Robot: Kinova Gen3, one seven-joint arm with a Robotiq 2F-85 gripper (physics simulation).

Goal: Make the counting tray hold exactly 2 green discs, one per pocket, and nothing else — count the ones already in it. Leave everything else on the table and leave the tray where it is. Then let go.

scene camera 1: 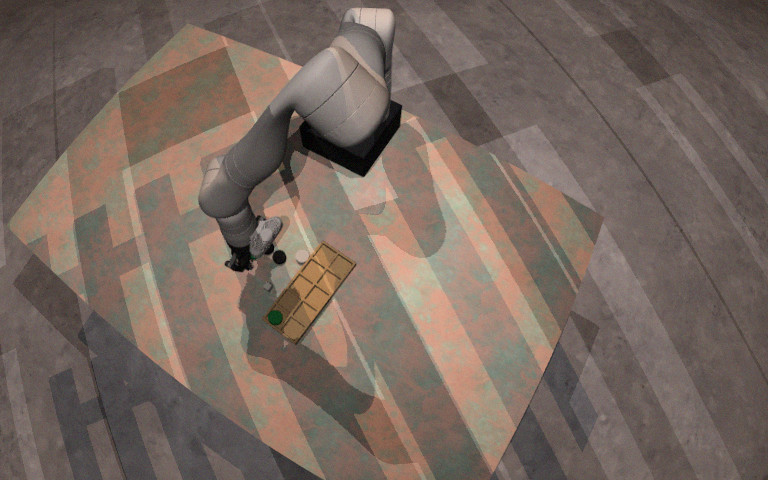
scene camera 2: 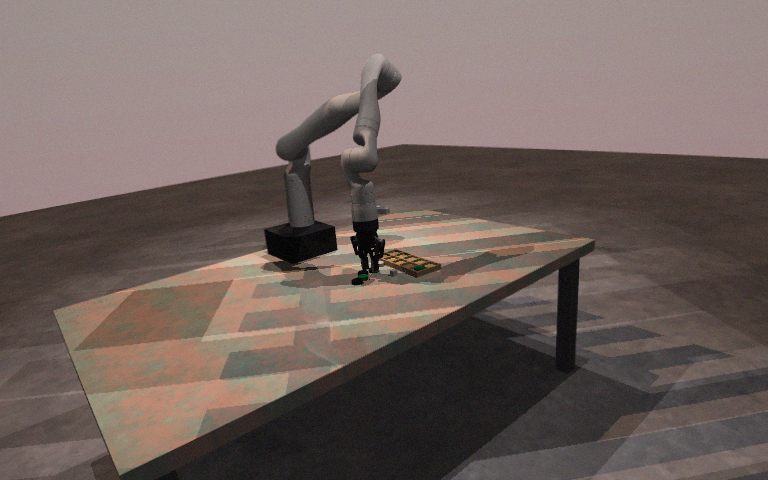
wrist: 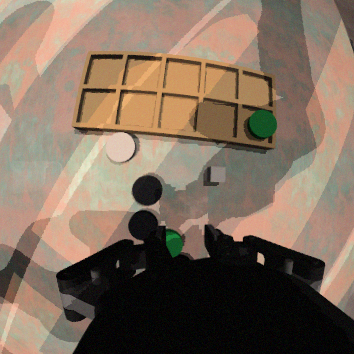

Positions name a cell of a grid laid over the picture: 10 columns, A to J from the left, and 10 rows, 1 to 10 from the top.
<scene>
wooden counting tray: scene camera 1 E7; scene camera 2 F6; wrist E3
</scene>
